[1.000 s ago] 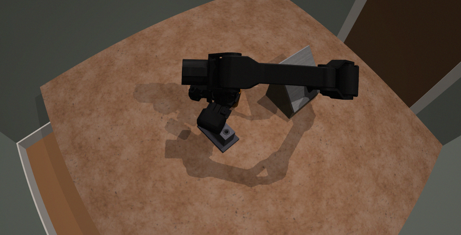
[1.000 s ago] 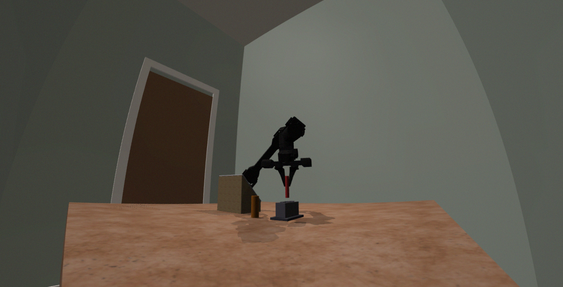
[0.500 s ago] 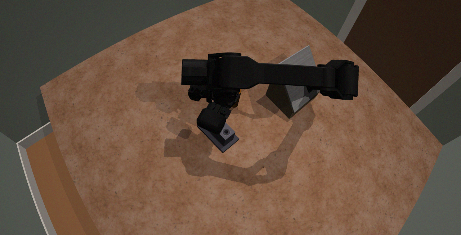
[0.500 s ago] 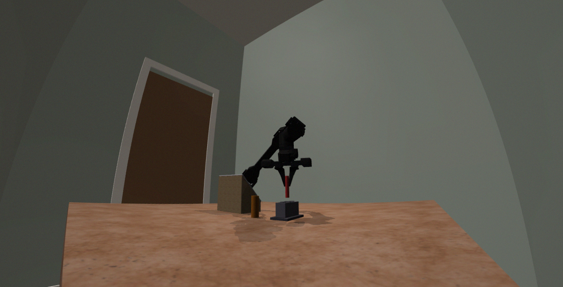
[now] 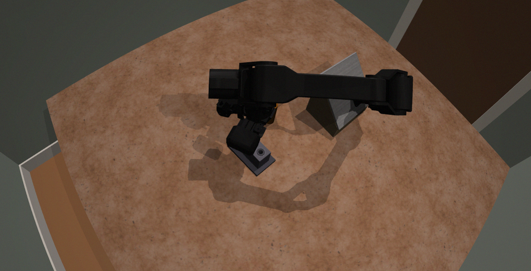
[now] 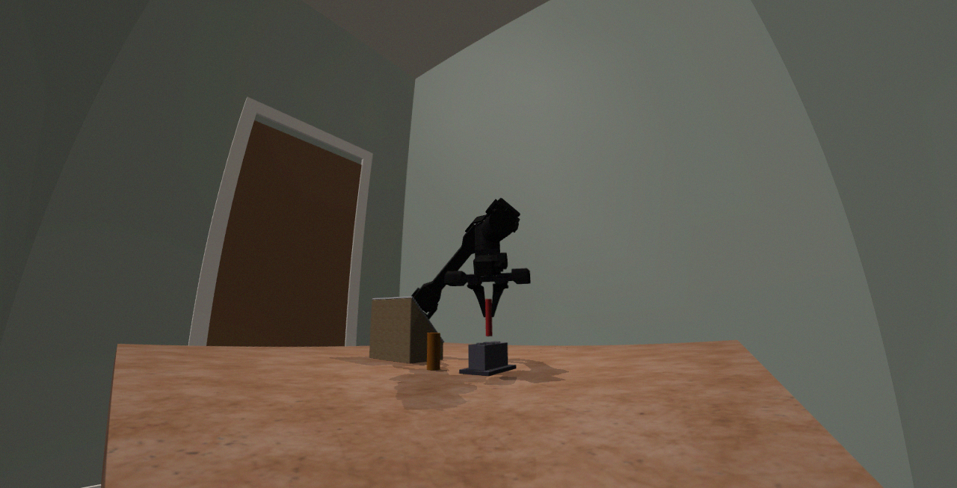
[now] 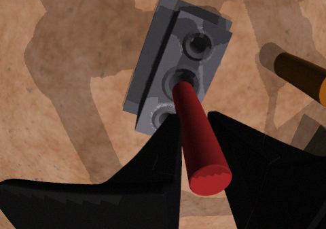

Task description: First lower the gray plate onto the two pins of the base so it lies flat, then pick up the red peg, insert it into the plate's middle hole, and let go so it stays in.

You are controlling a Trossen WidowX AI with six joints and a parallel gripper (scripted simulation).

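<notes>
The gray plate lies 7 cm below my gripper tip. From my gripper tip the other things lie so: dark base 11 cm below; then orange cylinder 11 cm behind, 7 cm below, 5 cm to the right; then red peg right at my gripper tip.
</notes>
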